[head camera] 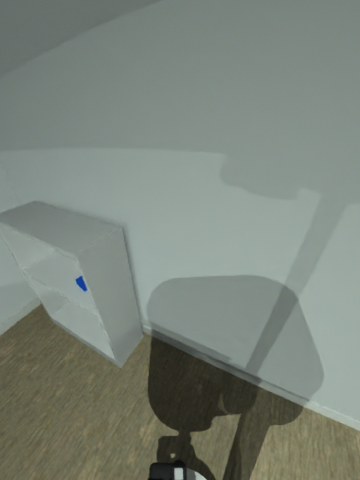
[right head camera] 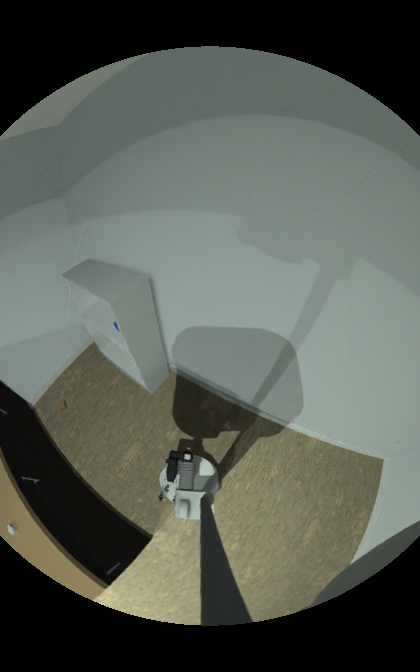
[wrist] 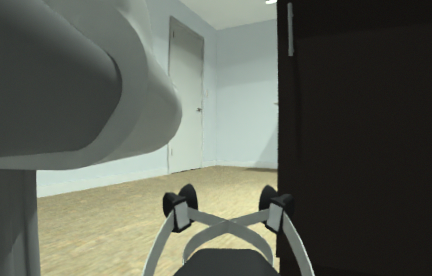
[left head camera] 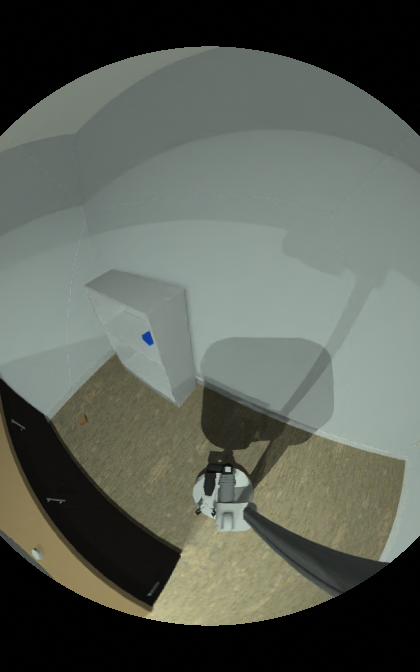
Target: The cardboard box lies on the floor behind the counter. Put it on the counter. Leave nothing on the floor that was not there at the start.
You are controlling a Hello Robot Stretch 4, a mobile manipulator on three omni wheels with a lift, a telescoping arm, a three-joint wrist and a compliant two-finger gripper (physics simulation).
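Frame: origin at the robot's base, x down, y back, z left, level; centimetres.
Where they show: gripper, fingertip midpoint: (wrist: pixel 228 199).
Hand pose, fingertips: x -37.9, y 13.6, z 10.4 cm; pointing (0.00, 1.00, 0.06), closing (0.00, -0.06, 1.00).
Observation:
After its pixels a point has its place.
A small brown box (left head camera: pixel 83 420) (right head camera: pixel 63 405) lies on the floor near the far end of the counter, between the counter and the wall with the shelf unit. The counter (left head camera: pixel 30 525) (right head camera: pixel 35 545) has a tan top and a dark side with handles; the dark side of the counter (wrist: pixel 360 150) @[x -41.4, y 45.3, z 42.8 cm] also fills the right of the wrist view. My gripper (wrist: pixel 228 199) @[x -37.9, y 13.6, z 10.4 cm] (left head camera: pixel 206 512) is open and empty, beside my base and well away from the box. The box does not show in the wrist view.
A grey shelf unit (head camera: pixel 110 290) @[x -71.4, y -82.6, z 35.4 cm] (left head camera: pixel 170 340) (right head camera: pixel 142 330) stands against the wall, with a blue object (head camera: pixel 81 283) @[x -66.1, y -93.4, z 57.1 cm] (left head camera: pixel 147 338) (right head camera: pixel 116 326) inside. A small white object (left head camera: pixel 37 553) (right head camera: pixel 12 529) stands on the counter top. A door (wrist: pixel 186 100) @[x -98.8, y 356.7, z -31.3 cm] shows in the wrist view.

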